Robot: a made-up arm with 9 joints. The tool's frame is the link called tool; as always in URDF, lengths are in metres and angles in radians. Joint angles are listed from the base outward. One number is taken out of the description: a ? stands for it. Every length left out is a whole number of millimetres.
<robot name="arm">
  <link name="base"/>
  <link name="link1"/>
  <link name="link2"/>
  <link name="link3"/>
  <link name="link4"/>
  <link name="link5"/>
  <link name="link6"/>
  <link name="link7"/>
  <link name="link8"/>
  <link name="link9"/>
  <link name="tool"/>
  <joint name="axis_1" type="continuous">
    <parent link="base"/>
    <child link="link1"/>
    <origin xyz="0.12 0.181 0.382" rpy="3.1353 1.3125 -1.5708"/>
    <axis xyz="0 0 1"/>
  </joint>
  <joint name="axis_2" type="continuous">
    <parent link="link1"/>
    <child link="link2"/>
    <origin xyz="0.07 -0.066 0" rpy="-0.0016 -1.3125 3.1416"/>
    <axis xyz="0 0 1"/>
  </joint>
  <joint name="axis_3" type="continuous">
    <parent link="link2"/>
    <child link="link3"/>
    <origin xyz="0.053 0.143 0" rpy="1.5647 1.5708 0"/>
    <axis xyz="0 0 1"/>
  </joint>
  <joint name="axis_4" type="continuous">
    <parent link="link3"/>
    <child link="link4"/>
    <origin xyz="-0.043 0.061 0" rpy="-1.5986 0.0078 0.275"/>
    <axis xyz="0 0 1"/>
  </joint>
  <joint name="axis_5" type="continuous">
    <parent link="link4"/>
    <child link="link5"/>
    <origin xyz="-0.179 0.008 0" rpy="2.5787 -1.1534 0.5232"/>
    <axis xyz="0 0 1"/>
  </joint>
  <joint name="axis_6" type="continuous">
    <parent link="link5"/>
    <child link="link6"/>
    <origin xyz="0.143 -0.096 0" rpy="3.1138 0.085 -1.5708"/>
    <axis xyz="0 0 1"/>
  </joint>
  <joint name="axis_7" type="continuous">
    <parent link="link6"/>
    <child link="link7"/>
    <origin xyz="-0.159 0.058 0" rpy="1.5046 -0.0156 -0.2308"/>
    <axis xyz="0 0 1"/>
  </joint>
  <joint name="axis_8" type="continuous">
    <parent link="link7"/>
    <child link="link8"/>
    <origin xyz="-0.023 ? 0" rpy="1.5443 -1.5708 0"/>
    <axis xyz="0 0 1"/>
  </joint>
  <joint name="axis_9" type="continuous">
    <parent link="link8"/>
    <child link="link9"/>
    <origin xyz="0.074 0.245 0" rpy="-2.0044 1.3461 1.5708"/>
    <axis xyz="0 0 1"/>
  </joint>
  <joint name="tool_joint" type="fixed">
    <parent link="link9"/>
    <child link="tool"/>
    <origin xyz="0.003 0.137 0" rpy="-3.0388 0.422 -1.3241"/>
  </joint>
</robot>
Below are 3 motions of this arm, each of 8 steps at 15 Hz.
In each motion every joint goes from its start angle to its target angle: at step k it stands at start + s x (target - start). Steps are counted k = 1, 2, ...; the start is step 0. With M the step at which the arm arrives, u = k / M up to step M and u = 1 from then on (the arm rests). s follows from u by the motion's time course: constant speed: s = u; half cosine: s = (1 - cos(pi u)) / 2; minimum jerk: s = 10 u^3 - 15 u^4 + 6 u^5.
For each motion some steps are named. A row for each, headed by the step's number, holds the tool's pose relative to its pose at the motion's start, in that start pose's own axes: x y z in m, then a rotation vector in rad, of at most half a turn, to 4 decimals.
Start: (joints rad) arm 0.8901 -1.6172 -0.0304 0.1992 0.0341 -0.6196 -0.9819 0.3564 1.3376
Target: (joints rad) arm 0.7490 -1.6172 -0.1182 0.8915 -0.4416 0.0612 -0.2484 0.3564 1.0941
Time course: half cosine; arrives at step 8
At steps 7, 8:
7: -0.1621 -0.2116 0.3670 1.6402 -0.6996 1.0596
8: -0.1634 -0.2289 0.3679 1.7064 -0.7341 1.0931

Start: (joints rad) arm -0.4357 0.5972 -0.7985 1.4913 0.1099 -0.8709 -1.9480 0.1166 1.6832
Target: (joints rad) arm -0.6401 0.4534 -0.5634 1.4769 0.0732 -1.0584 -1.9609 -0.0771 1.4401
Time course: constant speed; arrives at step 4
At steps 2, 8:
2: -0.0154 -0.0024 0.0193 0.0807 -0.0909 0.1354
8: -0.0321 -0.0084 0.0324 0.1455 -0.1845 0.2845

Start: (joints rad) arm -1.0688 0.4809 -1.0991 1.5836 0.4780 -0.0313 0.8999 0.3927 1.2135
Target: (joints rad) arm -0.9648 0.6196 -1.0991 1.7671 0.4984 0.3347 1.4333 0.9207 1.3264
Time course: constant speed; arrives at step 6
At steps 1, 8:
1: -0.0035 0.0223 0.0369 -0.1004 -0.0894 0.0452
8: -0.0620 0.1359 0.1556 -0.7243 -0.5652 0.1773

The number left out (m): 0.35
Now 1 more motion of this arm.
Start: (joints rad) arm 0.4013 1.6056 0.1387 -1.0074 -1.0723 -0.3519 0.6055 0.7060 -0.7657
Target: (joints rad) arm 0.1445 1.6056 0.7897 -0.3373 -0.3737 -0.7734 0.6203 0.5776 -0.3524
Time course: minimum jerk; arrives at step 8
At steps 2, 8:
2: 0.0632 -0.0465 -0.0390 0.0726 0.0309 0.0683
8: 0.5805 0.0178 -0.4367 0.4855 0.4861 0.6474

